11 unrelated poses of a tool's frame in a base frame.
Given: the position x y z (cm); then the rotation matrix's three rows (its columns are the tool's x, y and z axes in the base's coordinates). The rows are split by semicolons.
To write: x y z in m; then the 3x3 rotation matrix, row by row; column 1 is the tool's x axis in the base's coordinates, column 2 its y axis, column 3 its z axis. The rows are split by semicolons. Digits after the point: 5 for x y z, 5 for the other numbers.
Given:
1: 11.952 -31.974 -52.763; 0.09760 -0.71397 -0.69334; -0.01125 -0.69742 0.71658; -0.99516 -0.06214 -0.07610
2: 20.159 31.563 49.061; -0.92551 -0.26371 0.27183; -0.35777 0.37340 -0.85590; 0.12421 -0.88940 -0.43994
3: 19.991 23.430 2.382; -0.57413 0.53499 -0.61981; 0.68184 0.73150 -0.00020; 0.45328 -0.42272 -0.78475
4: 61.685 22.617 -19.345; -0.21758 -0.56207 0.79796; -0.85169 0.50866 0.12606; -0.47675 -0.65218 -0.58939
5: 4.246 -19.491 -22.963; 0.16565 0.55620 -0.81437; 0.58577 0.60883 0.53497; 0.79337 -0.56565 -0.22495
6: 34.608 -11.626 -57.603; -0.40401 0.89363 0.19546; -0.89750 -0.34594 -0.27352; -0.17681 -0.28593 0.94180
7: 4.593 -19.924 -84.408; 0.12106 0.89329 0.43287; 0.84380 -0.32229 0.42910; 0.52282 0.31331 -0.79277
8: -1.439 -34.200 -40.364; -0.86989 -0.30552 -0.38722; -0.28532 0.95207 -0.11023; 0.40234 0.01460 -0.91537
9: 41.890 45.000 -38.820; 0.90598 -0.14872 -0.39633; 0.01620 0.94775 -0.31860; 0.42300 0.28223 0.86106
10: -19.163 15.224 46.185; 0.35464 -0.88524 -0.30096; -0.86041 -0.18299 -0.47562; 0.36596 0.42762 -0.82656
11: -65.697 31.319 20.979; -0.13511 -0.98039 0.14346; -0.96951 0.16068 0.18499; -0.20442 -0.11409 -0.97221
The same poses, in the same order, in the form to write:
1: 0.11952 -0.31974 -0.52763; 0.09760 -0.71397 -0.69334; -0.01125 -0.69742 0.71658; -0.99516 -0.06214 -0.07610
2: 0.20159 0.31563 0.49061; -0.92551 -0.26371 0.27183; -0.35777 0.37340 -0.85590; 0.12421 -0.88940 -0.43994
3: 0.19991 0.23430 0.02382; -0.57413 0.53499 -0.61981; 0.68184 0.73150 -0.00020; 0.45328 -0.42272 -0.78475
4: 0.61685 0.22617 -0.19345; -0.21758 -0.56207 0.79796; -0.85169 0.50866 0.12606; -0.47675 -0.65218 -0.58939
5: 0.04246 -0.19491 -0.22963; 0.16565 0.55620 -0.81437; 0.58577 0.60883 0.53497; 0.79337 -0.56565 -0.22495
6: 0.34608 -0.11626 -0.57603; -0.40401 0.89363 0.19546; -0.89750 -0.34594 -0.27352; -0.17681 -0.28593 0.94180
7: 0.04593 -0.19924 -0.84408; 0.12106 0.89329 0.43287; 0.84380 -0.32229 0.42910; 0.52282 0.31331 -0.79277
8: -0.01439 -0.34200 -0.40364; -0.86989 -0.30552 -0.38722; -0.28532 0.95207 -0.11023; 0.40234 0.01460 -0.91537
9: 0.41890 0.45000 -0.38820; 0.90598 -0.14872 -0.39633; 0.01620 0.94775 -0.31860; 0.42300 0.28223 0.86106
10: -0.19163 0.15224 0.46185; 0.35464 -0.88524 -0.30096; -0.86041 -0.18299 -0.47562; 0.36596 0.42762 -0.82656
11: -0.65697 0.31319 0.20979; -0.13511 -0.98039 0.14346; -0.96951 0.16068 0.18499; -0.20442 -0.11409 -0.97221
